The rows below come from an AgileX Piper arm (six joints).
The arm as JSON. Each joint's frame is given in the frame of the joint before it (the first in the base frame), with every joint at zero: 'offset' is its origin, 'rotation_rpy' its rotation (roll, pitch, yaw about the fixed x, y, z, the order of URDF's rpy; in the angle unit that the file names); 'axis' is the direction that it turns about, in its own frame. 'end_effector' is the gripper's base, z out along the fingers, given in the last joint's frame.
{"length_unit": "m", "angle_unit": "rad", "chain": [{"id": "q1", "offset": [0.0, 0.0, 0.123], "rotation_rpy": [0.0, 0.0, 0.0], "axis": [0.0, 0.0, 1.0]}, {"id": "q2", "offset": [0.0, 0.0, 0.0], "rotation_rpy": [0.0, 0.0, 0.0], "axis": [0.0, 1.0, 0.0]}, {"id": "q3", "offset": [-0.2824, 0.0, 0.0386], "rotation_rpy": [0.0, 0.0, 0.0], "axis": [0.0, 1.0, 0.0]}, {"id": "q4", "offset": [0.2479, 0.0, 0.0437], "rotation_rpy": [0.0, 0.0, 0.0], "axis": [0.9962, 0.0, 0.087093]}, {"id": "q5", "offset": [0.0, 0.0, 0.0], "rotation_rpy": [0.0, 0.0, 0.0], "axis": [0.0, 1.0, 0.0]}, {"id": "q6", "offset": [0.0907, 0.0, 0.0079], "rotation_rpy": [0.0, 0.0, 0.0], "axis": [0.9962, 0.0, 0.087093]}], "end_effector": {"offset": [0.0, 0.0, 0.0], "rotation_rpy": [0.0, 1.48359, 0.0]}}
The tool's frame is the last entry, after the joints.
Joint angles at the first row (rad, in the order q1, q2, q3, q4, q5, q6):
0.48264 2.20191 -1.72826 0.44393 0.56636 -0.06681
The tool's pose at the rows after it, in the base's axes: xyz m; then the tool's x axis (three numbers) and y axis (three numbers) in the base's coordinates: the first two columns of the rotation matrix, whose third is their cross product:
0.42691 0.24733 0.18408 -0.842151 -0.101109 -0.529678 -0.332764 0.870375 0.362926
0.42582 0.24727 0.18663 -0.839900 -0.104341 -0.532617 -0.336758 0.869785 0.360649
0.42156 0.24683 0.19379 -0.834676 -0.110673 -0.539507 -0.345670 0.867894 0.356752
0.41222 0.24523 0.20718 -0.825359 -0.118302 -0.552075 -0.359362 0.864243 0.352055
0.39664 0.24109 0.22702 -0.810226 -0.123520 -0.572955 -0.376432 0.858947 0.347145
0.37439 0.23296 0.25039 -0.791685 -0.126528 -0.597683 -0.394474 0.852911 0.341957
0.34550 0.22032 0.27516 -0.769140 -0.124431 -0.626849 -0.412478 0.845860 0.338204
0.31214 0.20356 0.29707 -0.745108 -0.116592 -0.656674 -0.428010 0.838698 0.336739
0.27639 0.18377 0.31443 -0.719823 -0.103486 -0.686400 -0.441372 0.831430 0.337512
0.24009 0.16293 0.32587 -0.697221 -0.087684 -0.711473 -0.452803 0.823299 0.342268
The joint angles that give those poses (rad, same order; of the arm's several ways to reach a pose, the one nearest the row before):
0.48264 2.20224 -1.72825 0.44359 0.56534 -0.06681
0.48373 2.19522 -1.72572 0.44019 0.56733 -0.06671
0.48734 2.17136 -1.71122 0.43434 0.57008 -0.06664
0.49412 2.12162 -1.67598 0.42720 0.57106 -0.06656
0.50323 2.04080 -1.61472 0.41998 0.56607 -0.06669
0.51269 1.93147 -1.52782 0.41278 0.55839 -0.06706
0.52178 1.79606 -1.41933 0.40750 0.54769 -0.06768
0.52863 1.64559 -1.29863 0.40494 0.53655 -0.06826
0.53227 1.48705 -1.17490 0.40487 0.52811 -0.06892
0.53327 1.32794 -1.05545 0.40887 0.52833 -0.06939

